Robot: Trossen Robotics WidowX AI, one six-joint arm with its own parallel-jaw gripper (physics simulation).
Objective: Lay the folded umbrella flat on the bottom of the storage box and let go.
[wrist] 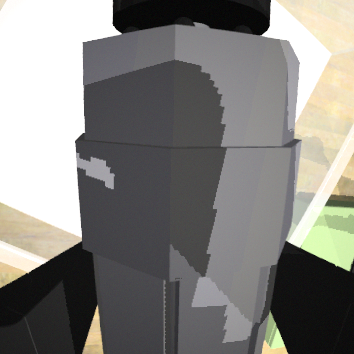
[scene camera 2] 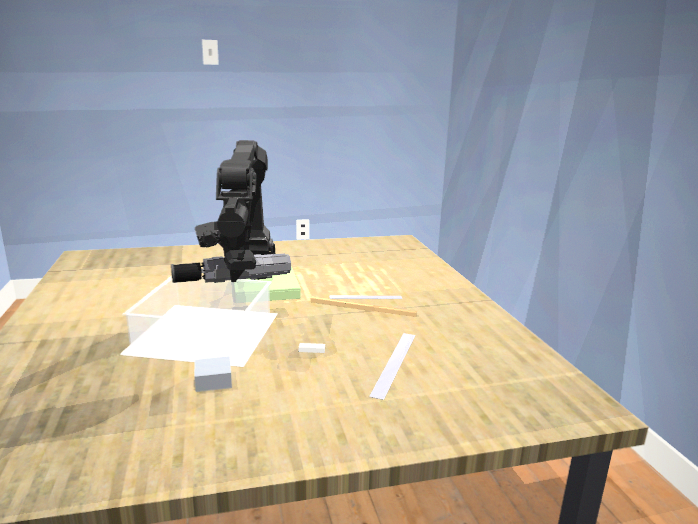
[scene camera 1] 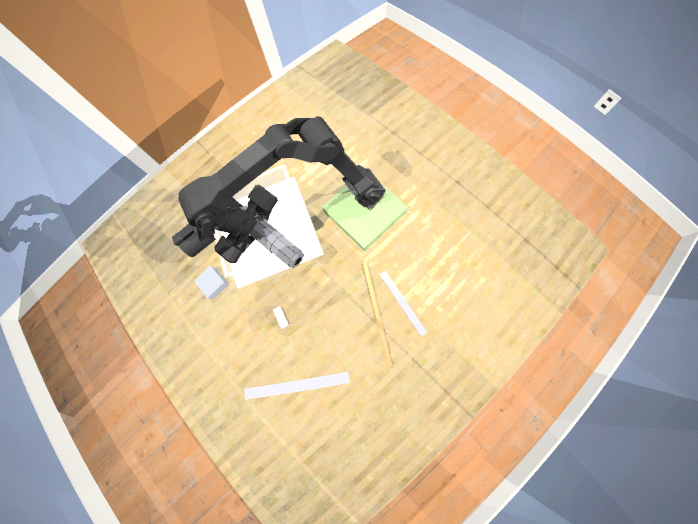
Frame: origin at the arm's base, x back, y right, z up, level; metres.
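Seen in the pictures: gripper, fingertip midpoint: (wrist: 179, 243) (scene camera 2: 231, 275) (scene camera 1: 260, 228); arm's base, link origin: (scene camera 1: 369, 197).
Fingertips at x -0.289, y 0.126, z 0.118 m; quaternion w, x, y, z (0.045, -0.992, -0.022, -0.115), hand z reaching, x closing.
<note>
Pixels of each thing's middle, then the offset from my fingertips to it.
- folded umbrella, body centre: (wrist: 184, 279) (scene camera 2: 232, 268) (scene camera 1: 258, 228) dx -0.003, dy -0.004, dz +0.017 m
- grey block, body centre: (scene camera 2: 213, 373) (scene camera 1: 211, 282) dx -0.214, dy +0.077, dz -0.133 m
- small white block, body centre: (scene camera 2: 312, 347) (scene camera 1: 281, 317) dx -0.149, dy -0.157, dz -0.145 m
- wooden stick, body centre: (scene camera 2: 362, 306) (scene camera 1: 377, 313) dx +0.036, dy -0.358, dz -0.145 m
The folded umbrella (scene camera 1: 277, 243) (scene camera 2: 272, 265) (wrist: 175, 115) is grey with a black handle and lies about level. My gripper (scene camera 1: 248, 224) (scene camera 2: 239, 263) (wrist: 179, 243) points down and is shut on the umbrella's grey body, with one black finger on each side. The storage box (scene camera 1: 276, 175) (scene camera 2: 147, 296) (wrist: 326, 187) has pale translucent walls and stands below the umbrella. In scene camera 2 the umbrella shows above the box's back rim. In scene camera 1 its grey end points to the box's lower right corner. The arm and umbrella hide part of the box.
A green slab (scene camera 1: 366, 225) (scene camera 2: 281, 292) is by the arm's base. A grey block (scene camera 1: 211, 283) (scene camera 2: 212, 375) is close to the box. A small white block (scene camera 1: 280, 316) (scene camera 2: 311, 348), a wooden stick (scene camera 1: 378, 315) (scene camera 2: 363, 307) and two pale strips (scene camera 1: 297, 385) (scene camera 2: 392, 366) lie on the table.
</note>
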